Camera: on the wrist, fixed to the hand. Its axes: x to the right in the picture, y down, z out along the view.
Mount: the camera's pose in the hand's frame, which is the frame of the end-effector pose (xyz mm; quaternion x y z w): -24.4 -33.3 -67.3 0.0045 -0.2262 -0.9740 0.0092
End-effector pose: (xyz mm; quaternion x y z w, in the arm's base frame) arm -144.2 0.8 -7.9 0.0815 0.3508 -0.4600 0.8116
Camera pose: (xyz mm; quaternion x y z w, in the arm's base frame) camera -212.3 29.5 -35.7 0.4413 0.1030 0.8148 0.3616
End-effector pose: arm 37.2 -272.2 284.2 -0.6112 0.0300 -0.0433 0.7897
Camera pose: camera 5.1 -342.7 299.4 0.0411 0.7739 0.6315 0.0254
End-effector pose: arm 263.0 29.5 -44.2 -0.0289 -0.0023 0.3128 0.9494
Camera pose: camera 264.7 -15.3 -109.2 0.0770 -0.2415 -0.9153 0.3130
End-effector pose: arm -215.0 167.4 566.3 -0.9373 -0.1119 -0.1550 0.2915
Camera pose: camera -262.8 152.2 627.3 -0.0666 0.9806 0.0728 0.1694
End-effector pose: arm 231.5 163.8 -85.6 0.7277 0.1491 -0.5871 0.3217
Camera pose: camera 256.3 235.9 -65.2 0.2699 -0.6348 0.4840 0.5385
